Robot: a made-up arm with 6 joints.
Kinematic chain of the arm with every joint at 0, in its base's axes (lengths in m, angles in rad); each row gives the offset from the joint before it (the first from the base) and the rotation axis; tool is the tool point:
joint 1: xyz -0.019 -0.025 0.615 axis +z
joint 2: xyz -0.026 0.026 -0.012 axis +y
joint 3: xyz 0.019 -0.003 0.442 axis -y
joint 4: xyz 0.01 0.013 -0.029 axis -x
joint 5: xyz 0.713 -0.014 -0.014 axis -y
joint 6: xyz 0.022 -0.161 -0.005 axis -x
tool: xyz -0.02 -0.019 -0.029
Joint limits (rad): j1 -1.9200..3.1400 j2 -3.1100..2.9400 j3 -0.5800..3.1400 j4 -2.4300..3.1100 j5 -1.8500..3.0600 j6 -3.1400..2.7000
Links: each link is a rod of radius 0.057 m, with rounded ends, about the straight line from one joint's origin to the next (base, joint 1, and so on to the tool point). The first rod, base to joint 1, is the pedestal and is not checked.
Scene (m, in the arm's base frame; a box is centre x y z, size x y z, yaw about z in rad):
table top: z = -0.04
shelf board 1: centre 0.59 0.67 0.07 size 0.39 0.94 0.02 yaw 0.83
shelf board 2: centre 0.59 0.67 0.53 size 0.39 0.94 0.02 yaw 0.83
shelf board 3: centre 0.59 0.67 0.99 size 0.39 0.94 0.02 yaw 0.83
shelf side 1: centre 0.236 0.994 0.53 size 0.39 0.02 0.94 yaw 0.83
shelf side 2: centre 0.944 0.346 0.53 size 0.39 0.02 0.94 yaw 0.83
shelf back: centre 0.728 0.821 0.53 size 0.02 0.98 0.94 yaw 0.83
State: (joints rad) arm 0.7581 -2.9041 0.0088 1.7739 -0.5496 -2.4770
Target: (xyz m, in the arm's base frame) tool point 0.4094 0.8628 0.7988
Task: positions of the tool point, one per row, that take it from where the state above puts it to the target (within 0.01 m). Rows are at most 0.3 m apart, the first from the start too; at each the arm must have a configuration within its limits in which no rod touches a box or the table.
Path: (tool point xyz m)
1: -0.8404 -0.3514 0.3063
2: -0.8928 -0.0781 0.3814
3: -0.8494 0.1929 0.4574
4: -0.7181 0.4272 0.5330
5: -0.5196 0.5958 0.6066
6: -0.2842 0.6802 0.6764
7: -0.0465 0.6754 0.7410
8: 0.1601 0.5903 0.7988
9: 0.2139 0.6804 0.7889
10: 0.2749 0.7571 0.7849
11: 0.3408 0.8184 0.7880
12: 0.4094 0.8628 0.7988

